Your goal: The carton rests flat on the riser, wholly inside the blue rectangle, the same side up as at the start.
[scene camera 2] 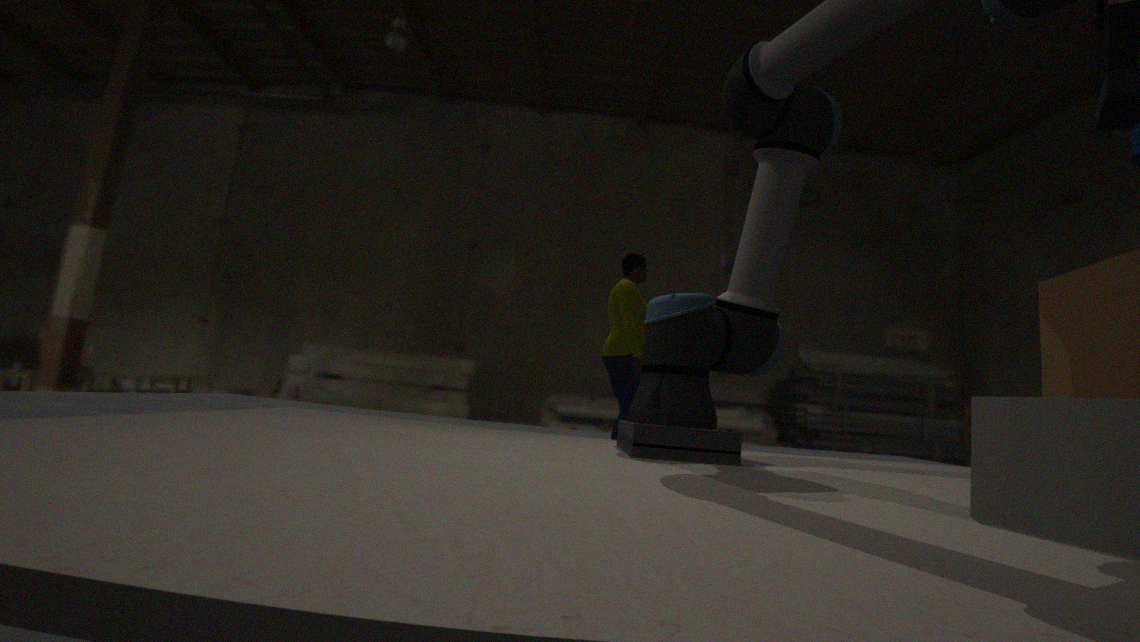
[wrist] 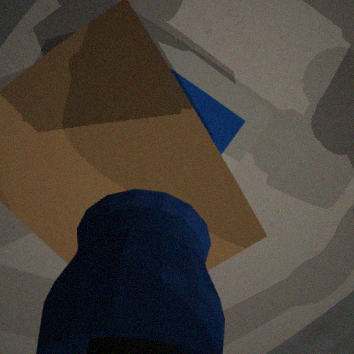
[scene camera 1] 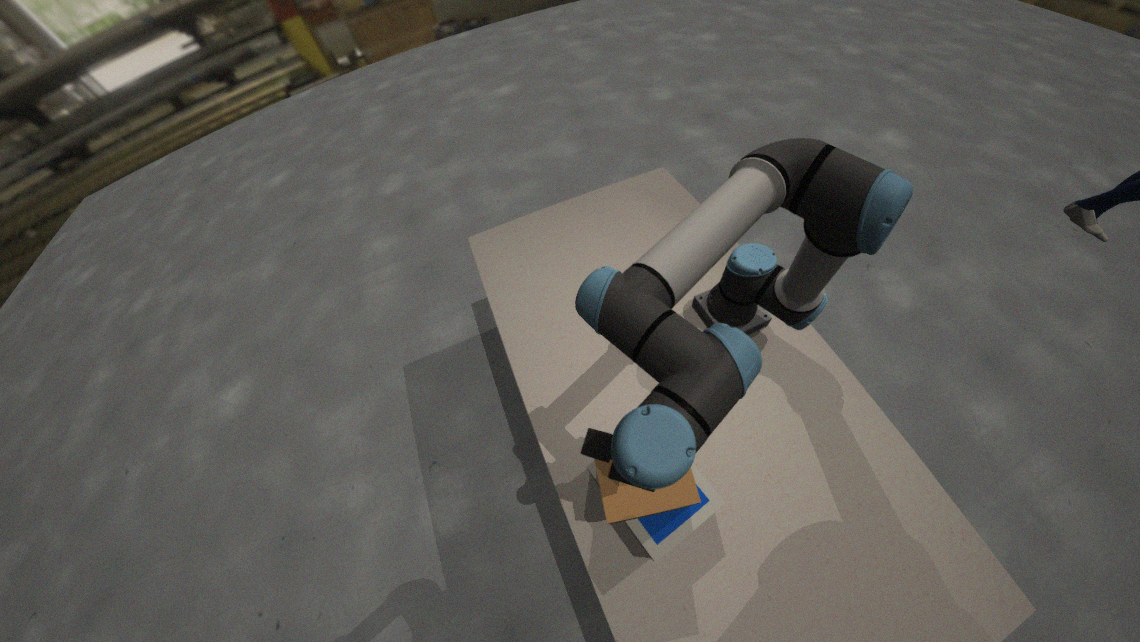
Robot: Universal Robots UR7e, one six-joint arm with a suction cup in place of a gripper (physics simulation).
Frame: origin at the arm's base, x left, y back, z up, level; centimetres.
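Seen in the pictures: hand, its tool point: [wrist: 143, 246]; arm's base, origin of its link: [scene camera 2: 671, 425] [scene camera 1: 731, 305].
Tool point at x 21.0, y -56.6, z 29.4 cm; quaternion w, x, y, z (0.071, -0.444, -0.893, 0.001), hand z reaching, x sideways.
Pixels of each thing's top centre, then the offset from my tool point to it. Level surfaces: height alone.
- brown carton, centre of its top: [wrist: 123, 195] [scene camera 1: 645, 478] dx +3.5, dy +1.0, dz -9.4 cm
- grey riser, centre of its top: [wrist: 140, 160] [scene camera 1: 654, 484] dx +5.0, dy +3.4, dz -22.4 cm
- blue rectangle, centre of its top: [wrist: 140, 160] [scene camera 1: 654, 484] dx +5.0, dy +3.4, dz -22.4 cm
- beige table, height of its surface: dz -34.4 cm
The brown carton [scene camera 1: 638, 498] [scene camera 2: 1092, 328] [wrist: 151, 154] lies flat on the grey riser [scene camera 2: 1053, 470] [wrist: 207, 75]. It sits askew over the blue rectangle [scene camera 1: 673, 520] [wrist: 218, 117] and covers most of it; only one blue corner shows. In the wrist view the carton's edges reach out past the blue area. My suction cup [wrist: 140, 218] hangs over the carton's near part and holds nothing. In scene camera 1 the arm's wrist joint hides the cup.
The arm's base [scene camera 1: 737, 307] [scene camera 2: 681, 438] stands on the beige table [scene camera 1: 550, 255]. A person in a yellow shirt [scene camera 2: 624, 319] stands behind the base, and a foot [scene camera 1: 1089, 217] shows at the right edge. Stacked pallets [scene camera 2: 382, 378] line the back wall.
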